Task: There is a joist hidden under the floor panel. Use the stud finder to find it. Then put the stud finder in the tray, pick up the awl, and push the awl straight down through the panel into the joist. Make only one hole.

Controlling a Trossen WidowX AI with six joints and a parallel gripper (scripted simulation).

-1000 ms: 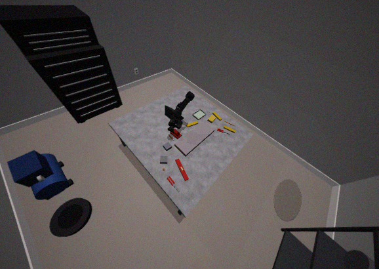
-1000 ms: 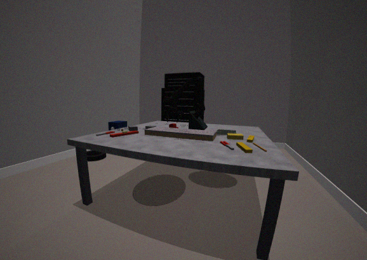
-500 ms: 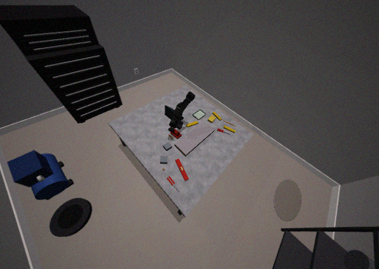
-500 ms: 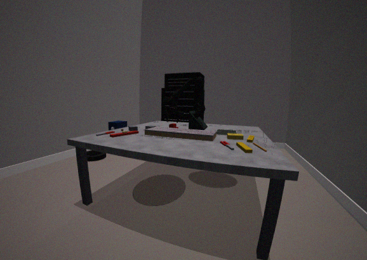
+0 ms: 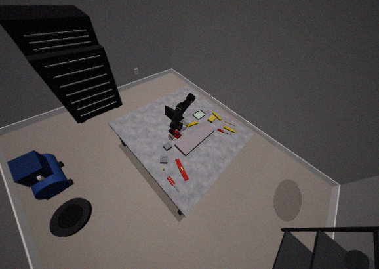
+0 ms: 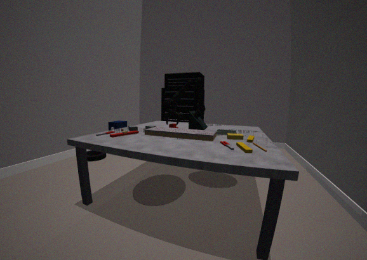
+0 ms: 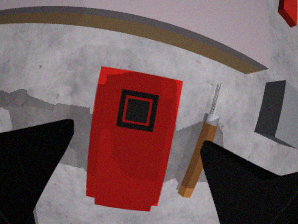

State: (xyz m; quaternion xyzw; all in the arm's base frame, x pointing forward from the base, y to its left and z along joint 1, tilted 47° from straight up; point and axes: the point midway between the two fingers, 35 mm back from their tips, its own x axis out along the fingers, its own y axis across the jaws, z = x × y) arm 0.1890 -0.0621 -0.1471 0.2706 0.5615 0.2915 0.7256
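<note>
My gripper tip is 1 cm above the stud finder. Also, from my gripper tip: red level (35 cm ahead, 23 cm to the right, 4 cm below); then awl (7 cm to the right, 4 cm below, 2 cm ahead); then pale green tray (47 cm to the left, 7 cm behind, 4 cm below).
</note>
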